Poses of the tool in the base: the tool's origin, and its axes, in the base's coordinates. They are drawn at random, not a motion.
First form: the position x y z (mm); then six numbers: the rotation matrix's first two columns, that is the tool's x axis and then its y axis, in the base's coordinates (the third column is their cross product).
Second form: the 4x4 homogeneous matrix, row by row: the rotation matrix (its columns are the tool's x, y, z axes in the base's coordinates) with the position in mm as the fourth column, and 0 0 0 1 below. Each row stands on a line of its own. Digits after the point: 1 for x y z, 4 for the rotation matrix.
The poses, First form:
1: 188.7 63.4 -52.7 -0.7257 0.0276 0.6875 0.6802 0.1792 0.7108
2: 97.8 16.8 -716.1 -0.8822 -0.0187 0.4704 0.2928 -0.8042 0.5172
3: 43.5 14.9 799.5 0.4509 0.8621 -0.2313 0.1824 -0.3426 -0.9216
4: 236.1 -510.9 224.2 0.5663 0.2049 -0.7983 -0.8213 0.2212 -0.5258
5: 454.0 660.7 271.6 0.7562 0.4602 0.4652 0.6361 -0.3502 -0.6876
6: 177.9 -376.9 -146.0 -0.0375 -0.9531 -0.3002 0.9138 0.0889 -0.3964
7: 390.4 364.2 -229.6 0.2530 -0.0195 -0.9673 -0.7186 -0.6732 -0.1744
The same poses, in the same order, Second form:
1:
-0.7257 0.6802 -0.1036 188.7
0.0276 0.1792 0.9835 63.4
0.6875 0.7108 -0.1488 -52.7
0 0 0 1

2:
-0.8822 0.2928 0.3686 97.8
-0.0187 -0.8042 0.5940 16.8
0.4704 0.5172 0.7149 -716.1
0 0 0 1

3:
0.4509 0.1824 -0.8738 43.5
0.8621 -0.3426 0.3734 14.9
-0.2313 -0.9216 -0.3117 799.5
0 0 0 1

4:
0.5663 -0.8213 0.0688 236.1
0.2049 0.2212 0.9534 -510.9
-0.7983 -0.5258 0.2935 224.2
0 0 0 1

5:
0.7562 0.6361 -0.1535 454.0
0.4602 -0.3502 0.8159 660.7
0.4652 -0.6876 -0.5576 271.6
0 0 0 1

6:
-0.0375 0.9138 0.4045 177.9
-0.9531 0.0889 -0.2892 -376.9
-0.3002 -0.3964 0.8676 -146.0
0 0 0 1

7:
0.2530 -0.7186 -0.6478 390.4
-0.0195 -0.6732 0.7392 364.2
-0.9673 -0.1744 -0.1843 -229.6
0 0 0 1

